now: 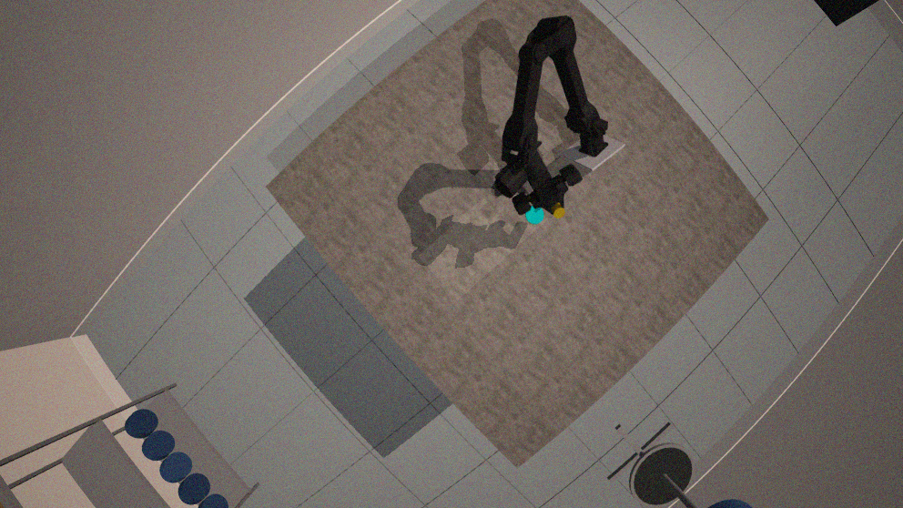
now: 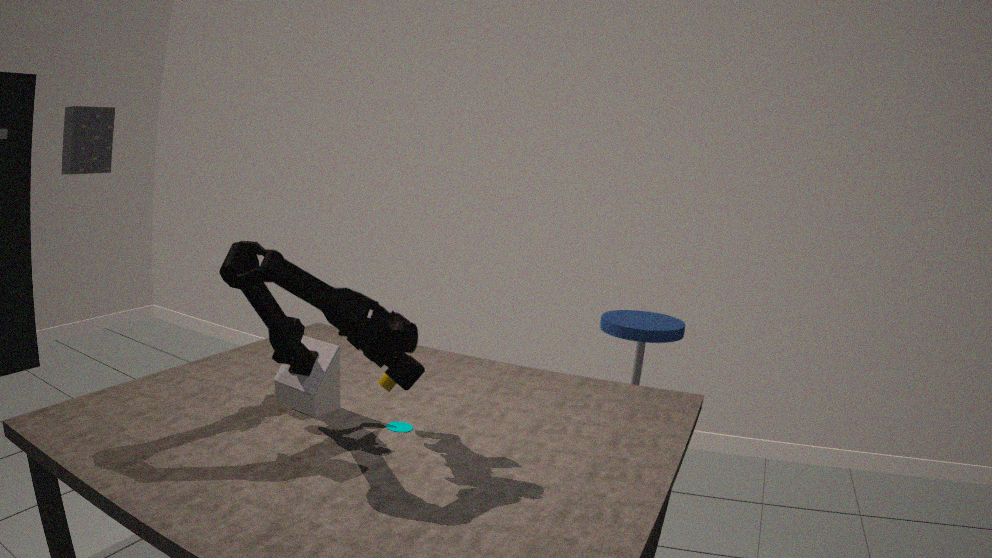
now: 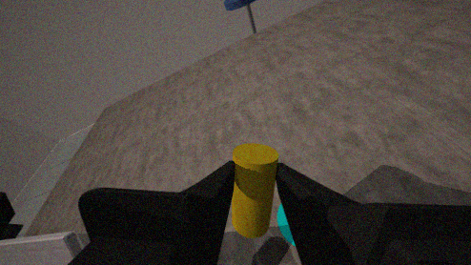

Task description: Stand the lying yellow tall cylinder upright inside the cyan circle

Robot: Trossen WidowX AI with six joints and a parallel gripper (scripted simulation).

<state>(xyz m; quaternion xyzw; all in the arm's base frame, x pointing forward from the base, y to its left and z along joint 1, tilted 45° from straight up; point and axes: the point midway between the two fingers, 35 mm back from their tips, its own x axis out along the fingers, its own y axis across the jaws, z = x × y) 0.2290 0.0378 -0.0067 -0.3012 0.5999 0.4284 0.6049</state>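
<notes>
Now: the cyan circle 13 cm below my gripper tip, 3 cm to the right of it and 2 cm ahead of it. The rest, counted from my gripper tip: yellow tall cylinder: 2 cm below, 1 cm to the right, 1 cm behind.
</notes>
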